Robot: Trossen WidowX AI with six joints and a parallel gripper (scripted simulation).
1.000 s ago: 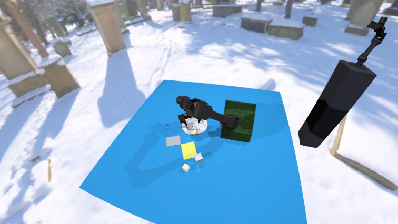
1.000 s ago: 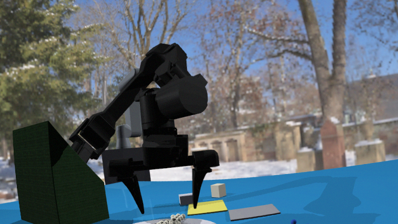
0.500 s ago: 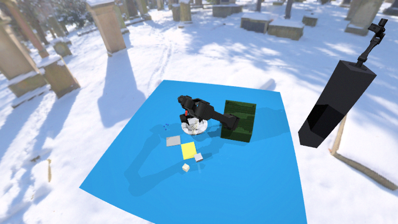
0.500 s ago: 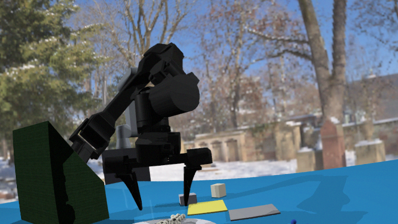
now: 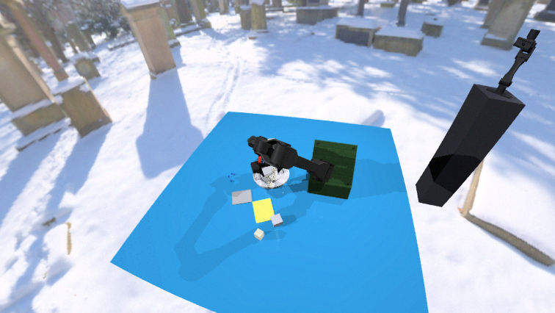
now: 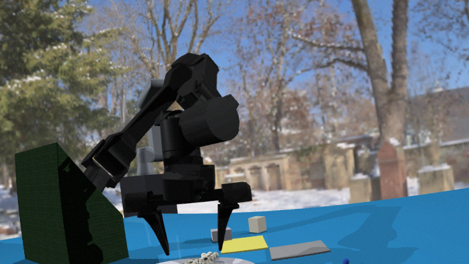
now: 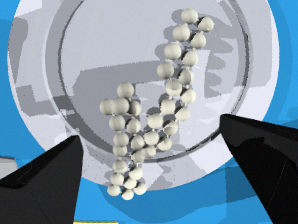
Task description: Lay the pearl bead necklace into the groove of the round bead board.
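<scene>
The round white bead board is 10 mm ahead of my gripper tip, 30 mm to the right of it and 30 mm below it. Also, from my gripper tip: yellow tile 30 mm behind, 190 mm to the left, 40 mm below; red object 120 mm ahead, 140 mm to the right, 30 mm below; grey tile 100 mm ahead, 160 mm to the left, 40 mm below.
</scene>
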